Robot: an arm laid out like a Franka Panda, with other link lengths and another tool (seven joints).
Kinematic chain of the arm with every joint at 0, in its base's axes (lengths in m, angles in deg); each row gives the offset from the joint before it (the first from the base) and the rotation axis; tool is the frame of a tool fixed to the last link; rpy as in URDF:
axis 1: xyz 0 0 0.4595 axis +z
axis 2: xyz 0 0 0 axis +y
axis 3: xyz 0 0 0.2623 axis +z
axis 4: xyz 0.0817 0 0 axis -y
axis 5: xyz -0.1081 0 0.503 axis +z
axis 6: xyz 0 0 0 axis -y
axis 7: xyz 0.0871 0 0 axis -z
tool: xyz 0.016 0.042 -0.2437 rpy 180 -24.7 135.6
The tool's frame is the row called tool.
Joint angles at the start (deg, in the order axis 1, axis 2, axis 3, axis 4, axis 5, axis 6, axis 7):
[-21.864 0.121 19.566 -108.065 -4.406 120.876 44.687]
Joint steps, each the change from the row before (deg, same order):
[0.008 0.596 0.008 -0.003 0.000 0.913 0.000]
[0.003 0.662 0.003 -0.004 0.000 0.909 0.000]
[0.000 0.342 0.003 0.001 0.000 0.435 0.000]
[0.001 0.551 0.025 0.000 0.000 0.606 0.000]
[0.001 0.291 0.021 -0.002 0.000 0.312 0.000]
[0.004 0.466 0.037 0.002 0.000 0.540 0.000]
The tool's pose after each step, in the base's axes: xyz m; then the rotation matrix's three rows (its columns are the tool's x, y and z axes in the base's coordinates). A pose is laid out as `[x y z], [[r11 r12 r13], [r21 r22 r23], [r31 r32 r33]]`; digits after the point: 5 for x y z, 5 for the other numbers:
[0.77493 -0.02304 0.45211], [[-0.09398 0.97461 0.20323], [0.93548 0.01660 0.35300], [0.34066 0.22330 -0.91328]]
[0.77811 -0.02277 0.44649], [[-0.09679 0.97345 0.20741], [0.93397 0.01681 0.35695], [0.34399 0.22827 -0.91080]]
[0.77962 -0.02264 0.44350], [[-0.09800 0.97297 0.20909], [0.93319 0.01684 0.35899], [0.34576 0.23030 -0.90962]]
[0.78165 -0.02213 0.43837], [[-0.09959 0.97258 0.21019], [0.93188 0.01711 0.36236], [0.34882 0.23195 -0.90803]]
[0.78268 -0.02174 0.43561], [[-0.10048 0.97240 0.21056], [0.93117 0.01736 0.36417], [0.35047 0.23266 -0.90722]]
[0.78445 -0.02103 0.43137], [[-0.10230 0.97194 0.21184], [0.93001 0.01788 0.36710], [0.35301 0.23456 -0.90574]]

